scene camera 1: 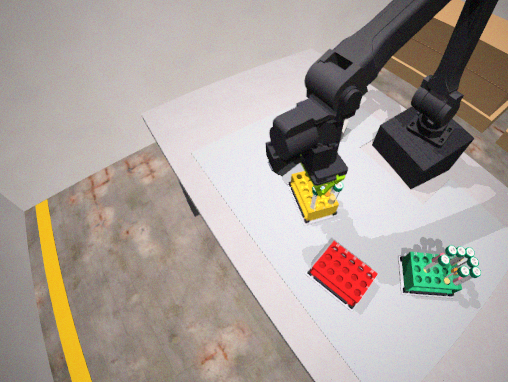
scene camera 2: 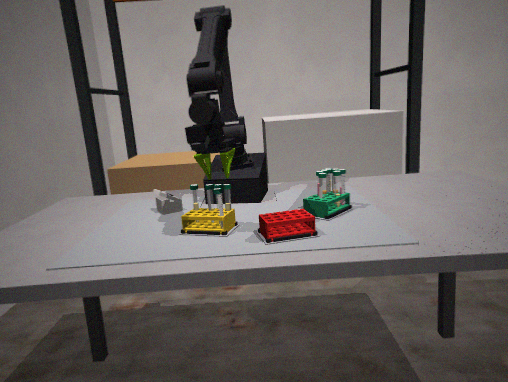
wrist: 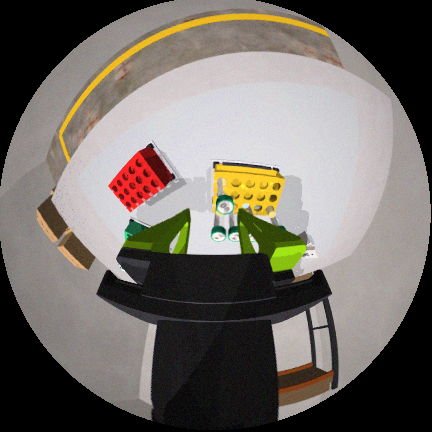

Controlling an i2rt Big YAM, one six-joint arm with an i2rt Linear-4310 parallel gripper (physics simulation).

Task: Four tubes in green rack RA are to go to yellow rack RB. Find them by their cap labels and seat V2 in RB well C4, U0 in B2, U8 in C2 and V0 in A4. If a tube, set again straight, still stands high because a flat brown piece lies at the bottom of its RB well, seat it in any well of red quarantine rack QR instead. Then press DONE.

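Places are measured from the arm's base along level axes (x down, y right, z back), in centimetres.
Pixels of known places: gripper, fingertip midpoint: [scene camera 1: 316,186] [scene camera 2: 218,178] [wrist: 213,213]; arm's base, origin of the base link: [scene camera 1: 429,130] [scene camera 2: 237,164].
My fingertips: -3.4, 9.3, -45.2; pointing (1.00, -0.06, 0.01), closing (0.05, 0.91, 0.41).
For each thing: its top centre in the pictures, then the offset to it from my fingertips, as dx, dy, dz. "spot": a spot on its surface instead.
- yellow rack, middle of its top: [wrist: 247,195] [scene camera 1: 314,188] [scene camera 2: 208,212] +10.5, +3.6, +6.0
- tube's cap, surface spot: [wrist: 225,205] [scene camera 2: 216,188] spot: +3.0, +0.7, +1.6
- green rack, middle of its top: [scene camera 1: 436,270] [scene camera 2: 326,195] [wrist: 135,247] +10.5, -32.9, +10.5
- red rack, middle of its top: [wrist: 131,185] [scene camera 1: 345,270] [scene camera 2: 286,215] +10.5, -16.4, -5.5
- small grey device, middle of its top: [wrist: 307,258] [scene camera 2: 166,188] +7.8, +16.9, +32.9
My gripper [scene camera 2: 219,178] [wrist: 213,213] is open and empty, its green fingers apart above the capped tubes of the yellow rack [scene camera 1: 322,214] [scene camera 2: 200,219] [wrist: 250,172]. Several green-capped tubes stand upright there. One tube's cap [scene camera 2: 217,191] [wrist: 225,205] is nearer the rack's middle; two other caps [wrist: 218,233] [wrist: 235,233] show between the fingers in the wrist view, and more are partly hidden by a finger. Their labels are too small to read surely. The green rack [scene camera 1: 430,288] [scene camera 2: 315,208] [wrist: 134,229] holds several green-capped tubes. The red rack [scene camera 1: 332,293] [scene camera 2: 272,224] [wrist: 159,162] holds no tubes.
A small grey device [scene camera 2: 169,204] stands left of the yellow rack in scene camera 2. The arm's black base [scene camera 1: 420,160] [scene camera 2: 260,185] is behind the racks. A white box [scene camera 2: 332,145] and a brown box [scene camera 2: 150,175] stand beyond the table.
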